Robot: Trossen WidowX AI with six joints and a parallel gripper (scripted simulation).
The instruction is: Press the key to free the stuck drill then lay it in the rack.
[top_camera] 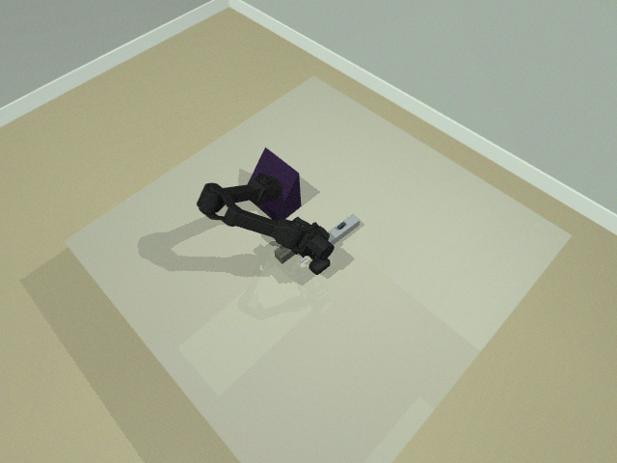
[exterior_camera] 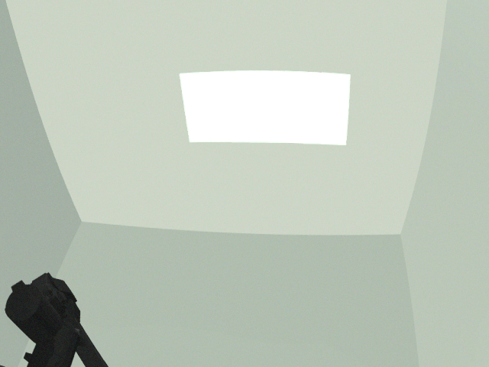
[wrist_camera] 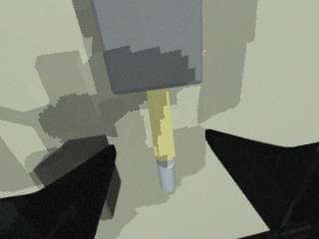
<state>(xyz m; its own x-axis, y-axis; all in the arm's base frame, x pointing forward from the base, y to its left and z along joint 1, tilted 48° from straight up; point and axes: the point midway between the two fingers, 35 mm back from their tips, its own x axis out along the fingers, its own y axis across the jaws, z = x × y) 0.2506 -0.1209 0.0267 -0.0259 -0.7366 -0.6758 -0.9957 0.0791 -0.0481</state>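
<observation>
My gripper tip is now 40 mm to the right of the drill and 30 mm below it. Round my gripper tip: dark grey block: 80 mm behind, 20 mm to the right; then dark blue key: 10 mm ahead, 160 mm to the left, 40 mm above; then grey housing block: 10 mm ahead, 140 mm to the left, 20 mm above.
</observation>
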